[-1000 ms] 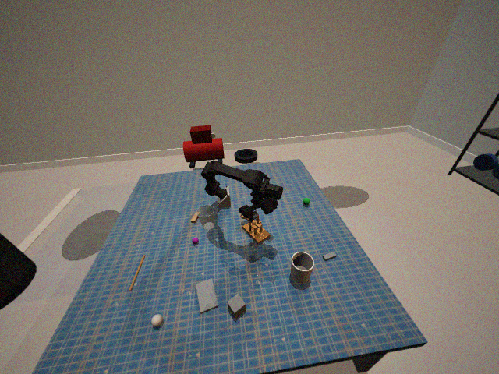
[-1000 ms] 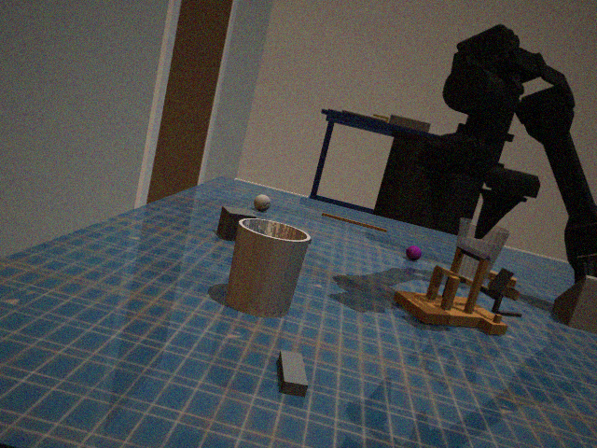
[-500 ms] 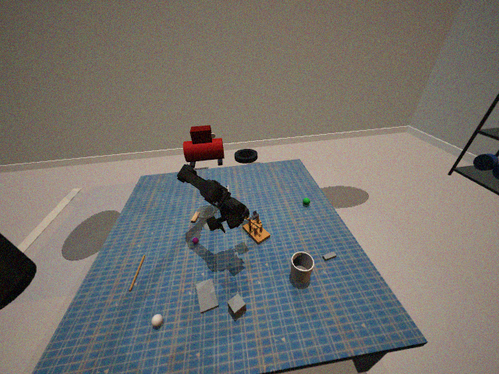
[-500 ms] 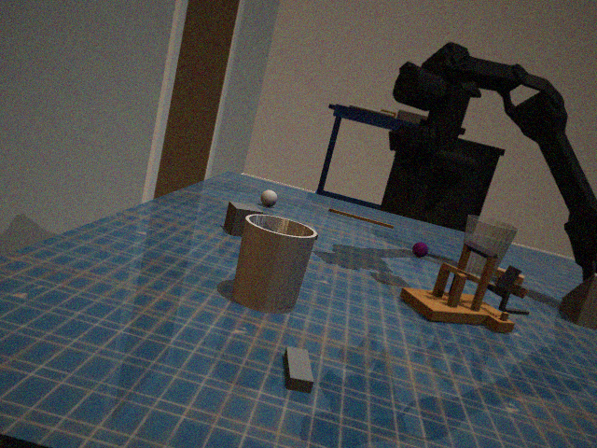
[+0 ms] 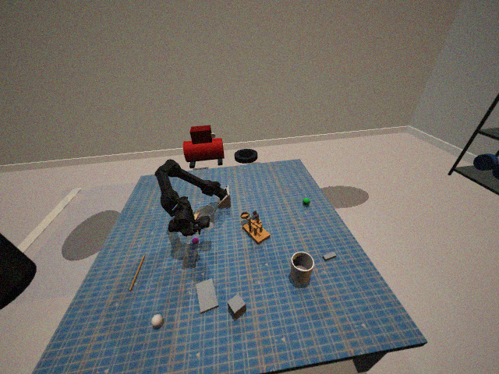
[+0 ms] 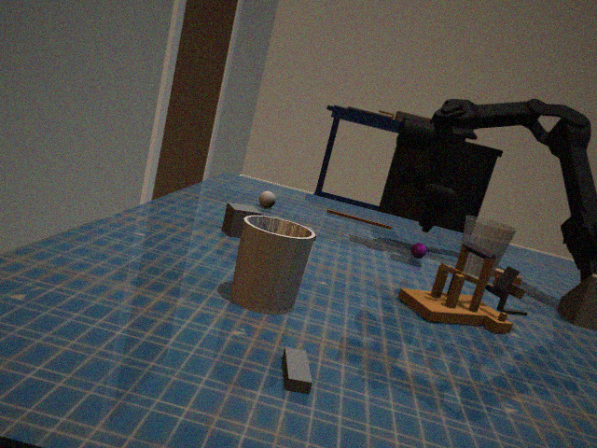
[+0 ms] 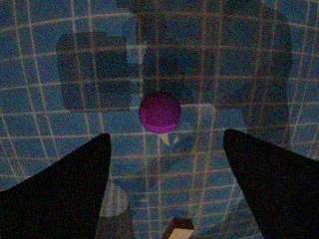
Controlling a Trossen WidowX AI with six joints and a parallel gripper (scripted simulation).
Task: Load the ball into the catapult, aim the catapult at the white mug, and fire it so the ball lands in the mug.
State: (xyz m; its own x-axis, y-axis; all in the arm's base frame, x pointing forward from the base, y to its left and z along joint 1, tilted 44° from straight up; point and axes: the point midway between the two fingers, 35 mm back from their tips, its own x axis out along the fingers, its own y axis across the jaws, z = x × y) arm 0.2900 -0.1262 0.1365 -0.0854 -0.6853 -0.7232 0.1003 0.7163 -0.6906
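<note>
Now: the purple ball 50 mm below my gripper tip. From my gripper tip the other things lie so: clear glass 100 mm behind, 70 mm to the left, 30 mm below; then wooden stick 260 mm to the right, 100 mm ahead, 60 mm below; then small wooden block 190 mm behind, 60 mm below.
</note>
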